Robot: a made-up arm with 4 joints. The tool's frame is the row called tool. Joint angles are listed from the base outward. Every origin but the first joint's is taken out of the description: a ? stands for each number. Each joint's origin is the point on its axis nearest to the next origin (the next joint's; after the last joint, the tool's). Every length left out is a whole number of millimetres.
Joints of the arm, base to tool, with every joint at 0 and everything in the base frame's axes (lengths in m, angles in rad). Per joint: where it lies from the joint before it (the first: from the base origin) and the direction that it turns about. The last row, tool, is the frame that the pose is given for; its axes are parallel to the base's.
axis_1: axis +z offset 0 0 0.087
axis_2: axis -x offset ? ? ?
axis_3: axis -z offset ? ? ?
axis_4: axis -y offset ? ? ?
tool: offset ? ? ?
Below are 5 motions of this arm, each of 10 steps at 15 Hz.
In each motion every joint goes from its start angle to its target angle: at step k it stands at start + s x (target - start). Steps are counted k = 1, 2, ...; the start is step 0. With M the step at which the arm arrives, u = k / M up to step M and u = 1 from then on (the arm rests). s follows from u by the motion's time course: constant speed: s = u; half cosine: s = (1 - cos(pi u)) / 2; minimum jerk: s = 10 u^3 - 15 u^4 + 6 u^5.
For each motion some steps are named. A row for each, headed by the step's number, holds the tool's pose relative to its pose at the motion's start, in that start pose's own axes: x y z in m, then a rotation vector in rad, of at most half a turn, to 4 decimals.
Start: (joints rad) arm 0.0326 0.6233 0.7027 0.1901
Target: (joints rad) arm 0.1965 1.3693 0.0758 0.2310
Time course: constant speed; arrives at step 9
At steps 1, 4, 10:
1: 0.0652 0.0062 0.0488 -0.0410 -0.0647 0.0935
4: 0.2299 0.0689 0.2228 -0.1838 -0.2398 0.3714
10: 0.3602 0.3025 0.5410 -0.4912 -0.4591 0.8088

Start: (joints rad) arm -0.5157 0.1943 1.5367 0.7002
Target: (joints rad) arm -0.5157 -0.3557 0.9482 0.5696
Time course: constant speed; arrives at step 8
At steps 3, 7, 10:
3: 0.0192 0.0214 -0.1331 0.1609 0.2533 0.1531
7: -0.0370 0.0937 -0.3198 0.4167 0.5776 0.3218
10: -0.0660 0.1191 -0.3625 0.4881 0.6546 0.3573

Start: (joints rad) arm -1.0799 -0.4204 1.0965 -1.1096
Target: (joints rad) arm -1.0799 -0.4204 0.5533 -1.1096
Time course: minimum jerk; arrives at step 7
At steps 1, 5, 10:
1: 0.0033 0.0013 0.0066 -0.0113 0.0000 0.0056
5: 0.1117 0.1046 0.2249 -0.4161 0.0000 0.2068
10: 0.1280 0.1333 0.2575 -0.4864 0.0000 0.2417

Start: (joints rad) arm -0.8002 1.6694 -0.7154 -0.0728
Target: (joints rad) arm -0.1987 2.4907 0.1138 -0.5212
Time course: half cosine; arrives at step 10
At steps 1, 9, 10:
1: -0.0136 -0.0019 0.0188 -0.0230 0.0129 -0.0238
9: -0.5428 0.5393 0.4861 -0.6052 0.0859 -1.2571
10: -0.5511 0.5646 0.4844 -0.6099 0.0754 -1.2931

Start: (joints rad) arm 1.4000 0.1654 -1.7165 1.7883
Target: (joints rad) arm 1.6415 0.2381 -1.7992 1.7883
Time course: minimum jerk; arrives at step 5
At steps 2, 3, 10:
2: -0.0013 -0.0174 -0.0502 0.1014 0.0249 -0.0125
3: -0.0037 -0.0310 -0.1088 0.2179 0.0542 -0.0255
10: -0.0066 -0.0373 -0.1599 0.3192 0.0802 -0.0355

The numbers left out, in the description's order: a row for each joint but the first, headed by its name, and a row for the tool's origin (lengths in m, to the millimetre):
axis_2: -0.05 -0.052 0
axis_3: 0 -0.283 -0.086
axis_4: 0.082 -0.583 0
tool: -0.04 0 0.035

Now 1 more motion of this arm.
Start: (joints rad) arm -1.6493 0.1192 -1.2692 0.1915
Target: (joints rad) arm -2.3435 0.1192 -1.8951 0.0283
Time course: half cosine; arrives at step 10
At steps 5, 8, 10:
5: -0.0171 0.1180 -0.0128 0.0354 0.0875 -0.0375
8: -0.0012 0.2092 -0.0255 0.0663 0.1489 -0.0659
10: 0.0062 0.2292 -0.0286 0.0735 0.1621 -0.0723

